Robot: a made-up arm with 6 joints.
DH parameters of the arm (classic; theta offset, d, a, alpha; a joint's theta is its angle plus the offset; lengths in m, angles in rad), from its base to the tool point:
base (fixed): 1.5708 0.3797 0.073 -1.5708
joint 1: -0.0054 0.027 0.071 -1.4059
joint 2: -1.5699 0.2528 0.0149 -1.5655
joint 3: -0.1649 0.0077 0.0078 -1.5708
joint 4: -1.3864 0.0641 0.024 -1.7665
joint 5: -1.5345 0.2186 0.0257 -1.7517
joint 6: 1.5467 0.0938 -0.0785 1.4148
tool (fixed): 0.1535 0.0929 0 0
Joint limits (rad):
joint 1: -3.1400..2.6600
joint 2: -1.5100..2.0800
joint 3: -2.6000..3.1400
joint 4: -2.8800..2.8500
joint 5: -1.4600..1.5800
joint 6: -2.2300..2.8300
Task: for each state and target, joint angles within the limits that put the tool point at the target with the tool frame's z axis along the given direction. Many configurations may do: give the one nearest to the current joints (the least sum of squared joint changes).
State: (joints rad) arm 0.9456 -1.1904 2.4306 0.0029 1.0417 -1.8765
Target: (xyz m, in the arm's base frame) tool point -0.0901 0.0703 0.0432 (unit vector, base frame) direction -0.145 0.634 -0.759
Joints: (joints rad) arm 1.3584 -1.2973 3.0443 -0.2221 0.7116 -1.2840
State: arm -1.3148 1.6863 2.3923 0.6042 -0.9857 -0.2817
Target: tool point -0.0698 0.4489 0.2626 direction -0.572 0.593 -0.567
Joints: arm -2.0686 1.3393 3.0303 0.2946 -0.9417 -0.7771
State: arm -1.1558 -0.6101 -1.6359 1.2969 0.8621 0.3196
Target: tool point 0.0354 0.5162 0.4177 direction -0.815 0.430 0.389
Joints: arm -1.7108 -0.8248 -1.5885 1.5104 1.1278 1.0740
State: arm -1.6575 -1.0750 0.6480 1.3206 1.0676 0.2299
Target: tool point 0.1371 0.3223 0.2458 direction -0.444 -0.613 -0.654
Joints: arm -1.5559 -1.4458 0.1232 1.6320 0.8467 0.7892
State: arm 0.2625 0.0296 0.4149 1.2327 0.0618 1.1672
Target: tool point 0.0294 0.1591 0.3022 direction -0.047 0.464 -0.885
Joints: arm 0.5873 -0.8356 1.3680 0.5435 -0.1105 1.3163
